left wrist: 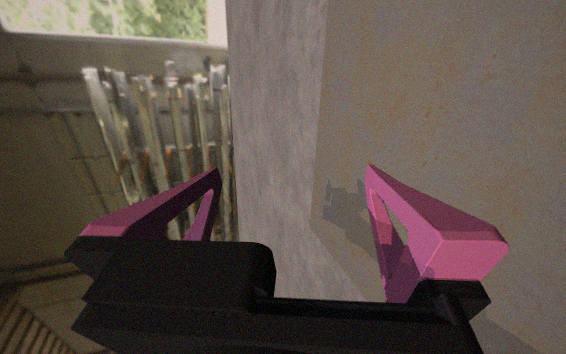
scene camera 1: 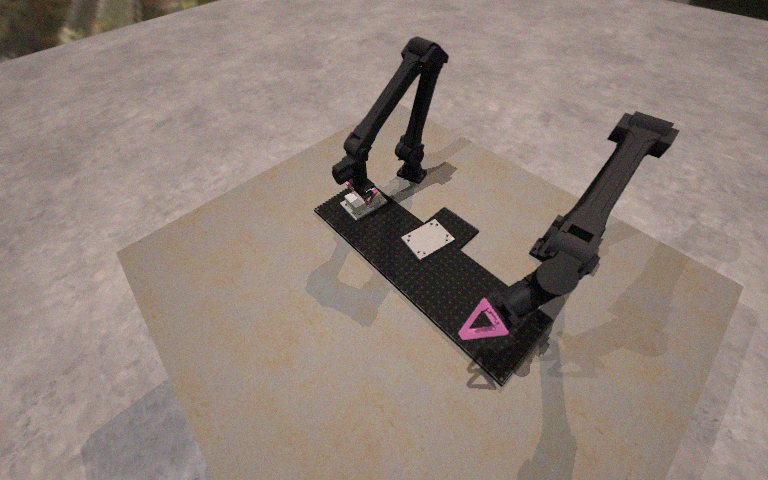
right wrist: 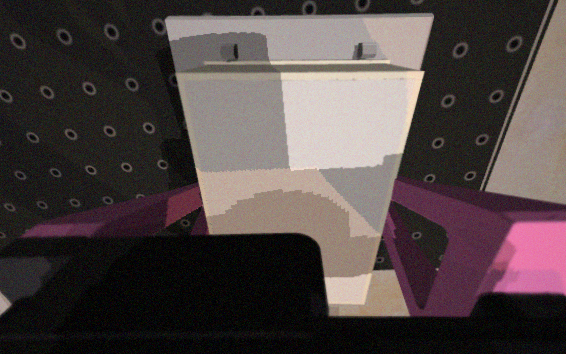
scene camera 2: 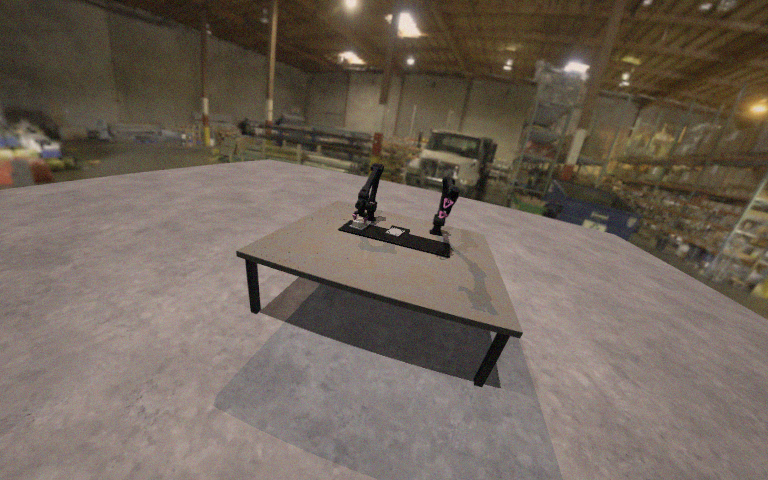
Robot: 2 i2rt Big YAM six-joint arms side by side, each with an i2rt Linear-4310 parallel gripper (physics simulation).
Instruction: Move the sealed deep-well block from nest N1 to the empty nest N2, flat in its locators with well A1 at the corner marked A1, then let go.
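Where they show: left gripper, fingertip midpoint: [left wrist: 290,174] [scene camera 1: 461,334] [scene camera 2: 442,213]; right gripper, fingertip midpoint: [scene camera 1: 362,199] [right wrist: 294,185]; left arm's base, link origin: [scene camera 2: 435,233]; right arm's base, link origin: [scene camera 1: 411,174] [scene camera 2: 369,219].
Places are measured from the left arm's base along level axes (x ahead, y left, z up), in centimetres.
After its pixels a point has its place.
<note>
The sealed deep-well block [scene camera 1: 354,200] @[x 29.4, y -70.1, z 6.7 cm] [right wrist: 345,120] @[x 29.2, y -72.4, z 6.7 cm], pale with a flat top, stands upright over the white plate of nest N1 [scene camera 1: 359,216] @[x 31.9, y -65.5, z 2.5 cm] [right wrist: 310,30] @[x 32.3, y -71.9, z 2.5 cm] at the upper-left end of the board. My right gripper [scene camera 1: 360,193] @[x 25.3, y -69.8, z 4.1 cm] [right wrist: 294,185] @[x 25.3, y -69.8, z 4.1 cm] points down with its pink fingers against both sides of the block, shut on it. Whether the block's base touches the nest cannot be told. Nest N2 [scene camera 1: 428,239] @[x 23.7, y -37.3, z 2.5 cm] [scene camera 2: 395,231] @[x 23.3, y -37.8, z 2.5 cm] is a bare white plate with small locators at mid-board. My left gripper [left wrist: 290,174] @[x 59.1, y -7.7, z 35.4 cm] is open and empty, above the board's lower-right end in scene camera 1. Well and corner marks are not legible.
The black perforated board [scene camera 1: 396,263] @[x 39.0, y -40.4, z 1.3 cm] [scene camera 2: 421,243] @[x 36.1, y -14.5, z 1.3 cm] carries both nests and lies on the tan table [scene camera 1: 254,339] @[x 89.0, y -57.9, z 0.0 cm] [scene camera 2: 339,260] @[x 89.3, y -67.7, z 0.0 cm]. A small black board section [scene camera 1: 465,228] @[x 9.6, y -29.7, z 1.3 cm] juts out behind nest N2. The left arm reaches over the board's right end in scene camera 1.
</note>
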